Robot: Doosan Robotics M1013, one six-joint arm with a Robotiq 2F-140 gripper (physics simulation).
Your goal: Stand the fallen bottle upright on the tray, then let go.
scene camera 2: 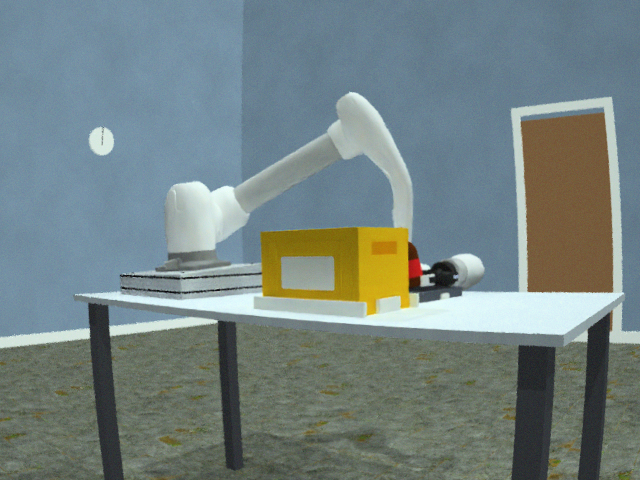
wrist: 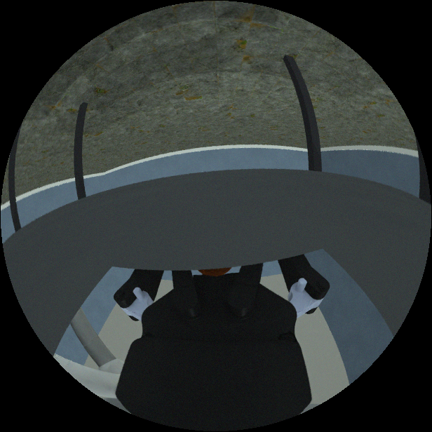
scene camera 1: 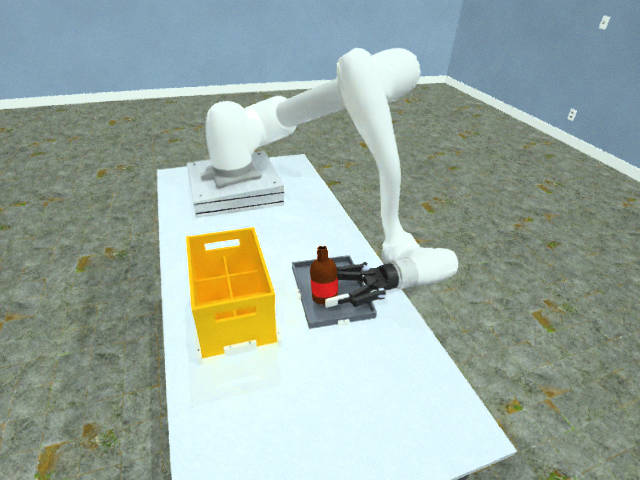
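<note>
The brown bottle with a red label stands upright over the dark grey tray; in scene camera 1 its base appears at the tray floor. In scene camera 2 the crate hides part of the bottle, and contact under its base cannot be made out. My gripper lies level, low over the tray, and is shut on the bottle's lower part from the side away from the crate. In the wrist view a brown sliver of the bottle shows; a wide dark grey surface hides the rest and the fingertips.
A yellow crate with several compartments stands beside the tray on the white table. The robot's base plate is at the table's far end. The wrist hangs near the table's long edge.
</note>
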